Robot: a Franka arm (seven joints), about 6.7 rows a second.
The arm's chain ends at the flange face. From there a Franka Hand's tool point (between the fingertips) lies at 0.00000 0.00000 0.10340 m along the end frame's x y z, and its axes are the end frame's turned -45 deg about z.
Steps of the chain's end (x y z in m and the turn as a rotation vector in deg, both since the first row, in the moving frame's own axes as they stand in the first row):
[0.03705, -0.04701, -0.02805, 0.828, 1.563, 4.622]
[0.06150, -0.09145, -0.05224, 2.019, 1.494, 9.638]
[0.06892, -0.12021, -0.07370, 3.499, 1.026, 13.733]
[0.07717, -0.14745, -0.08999, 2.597, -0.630, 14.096]
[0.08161, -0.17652, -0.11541, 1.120, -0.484, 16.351]
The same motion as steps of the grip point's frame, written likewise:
[0.06245, -0.00598, -0.02810, -0.520, 1.691, 4.622]
[0.11267, -0.02147, -0.05234, 0.371, 2.484, 9.638]
[0.13983, -0.03870, -0.07391, 1.749, 3.200, 13.733]
[0.16182, -0.05346, -0.09010, 2.282, 1.391, 14.096]
[0.18362, -0.06902, -0.11543, 1.134, 0.450, 16.351]

